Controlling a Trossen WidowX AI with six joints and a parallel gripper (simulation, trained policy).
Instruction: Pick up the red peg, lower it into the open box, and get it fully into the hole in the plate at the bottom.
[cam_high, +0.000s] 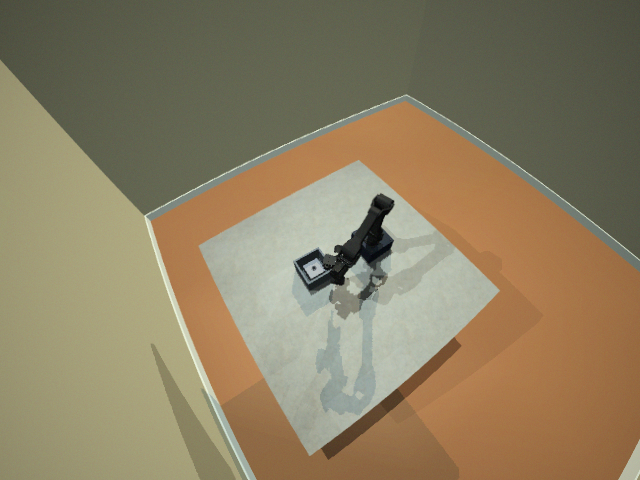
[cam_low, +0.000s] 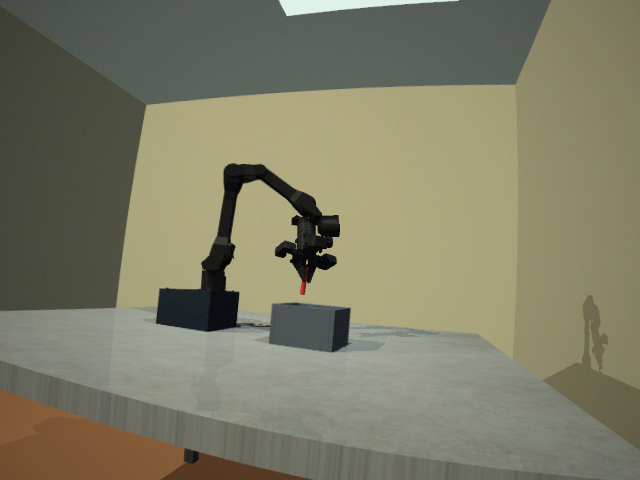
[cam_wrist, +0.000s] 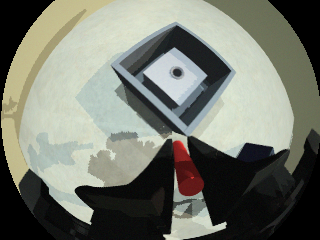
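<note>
Right now my gripper tip is 1 cm past the red peg and 1 cm to the right of it. From my gripper tip the other things lie so: dark box 4 cm ahead, 11 cm to the right, 13 cm below.
</note>
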